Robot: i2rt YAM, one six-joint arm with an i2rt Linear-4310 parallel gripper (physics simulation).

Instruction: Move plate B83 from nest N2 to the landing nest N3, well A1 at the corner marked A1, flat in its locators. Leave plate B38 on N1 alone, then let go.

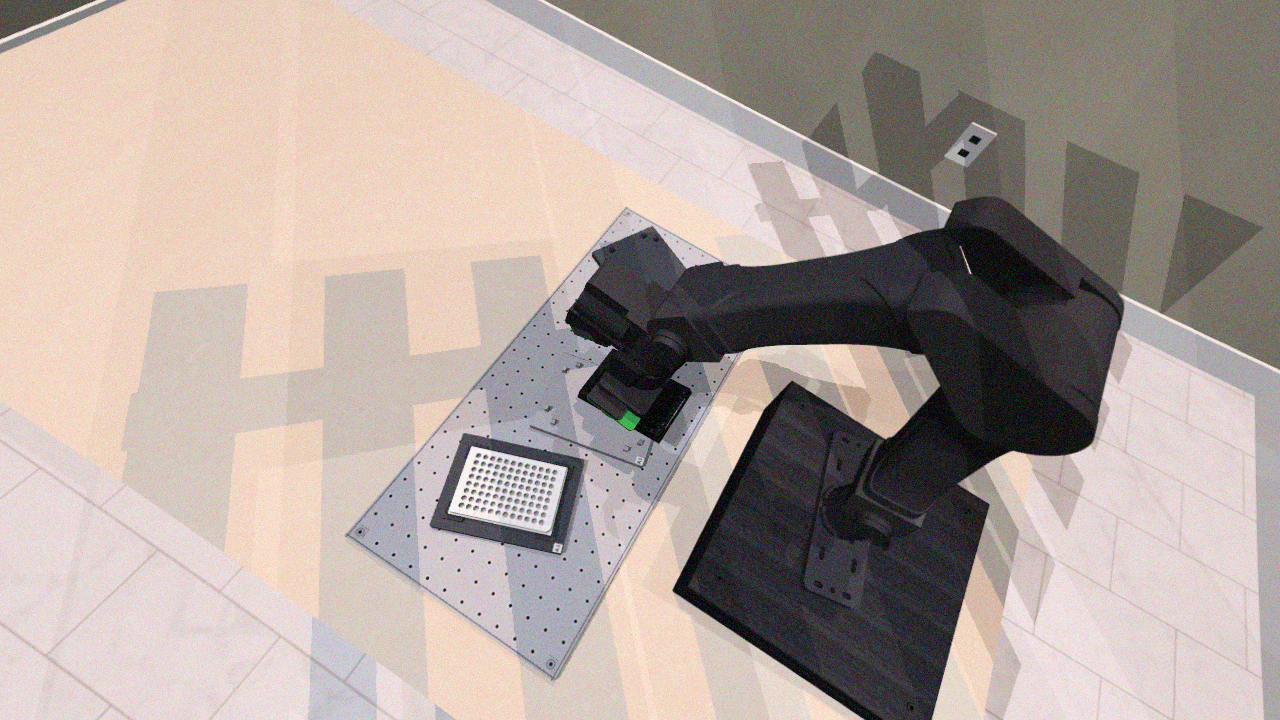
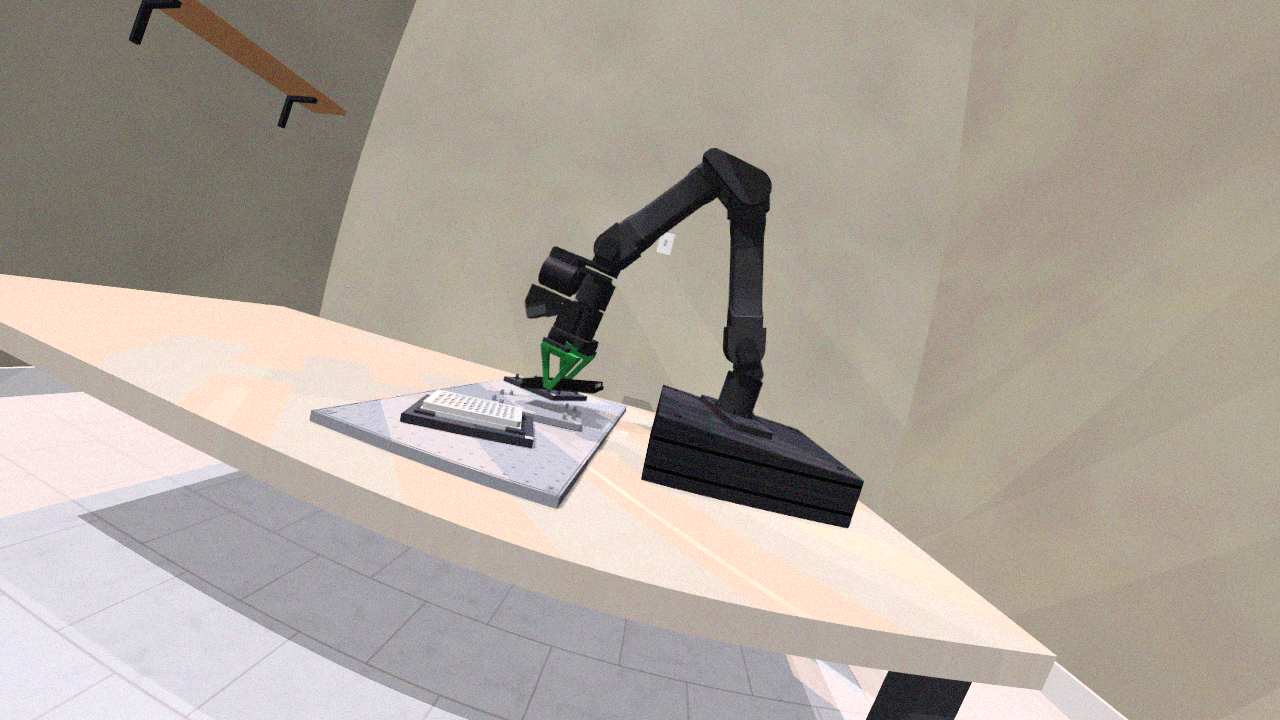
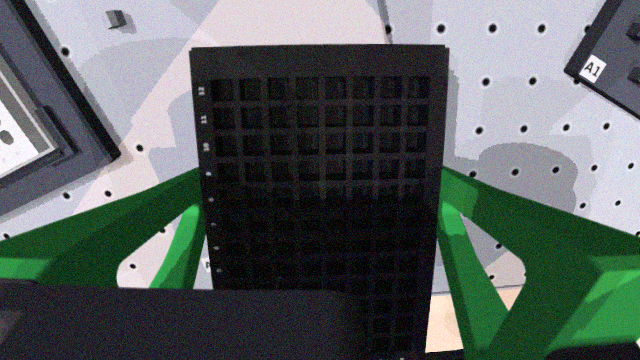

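Note:
My gripper (image 1: 637,399) (image 2: 556,383) (image 3: 320,180) is shut on a black well plate (image 1: 677,399) (image 3: 320,130), with its green fingers on the two long sides. I take this for B83. The plate hangs a little above the light grey middle nest (image 1: 581,436) (image 3: 300,25), looks turned relative to it and covers much of it. A white plate (image 1: 507,488) (image 2: 472,409) (image 3: 20,135), presumably B38, lies on a dark nest (image 1: 571,501) (image 3: 90,135). Another dark nest (image 1: 651,250) (image 3: 615,75) is at the far end, partly hidden by the arm. I cannot read any nest numbers.
The nests stand on a perforated grey board (image 1: 554,608) (image 2: 519,472). The arm's black base block (image 1: 760,537) (image 2: 751,483) stands beside the board on the table. Small locator pegs rise from the middle nest. An A1 label (image 3: 592,69) marks a corner of the far dark nest.

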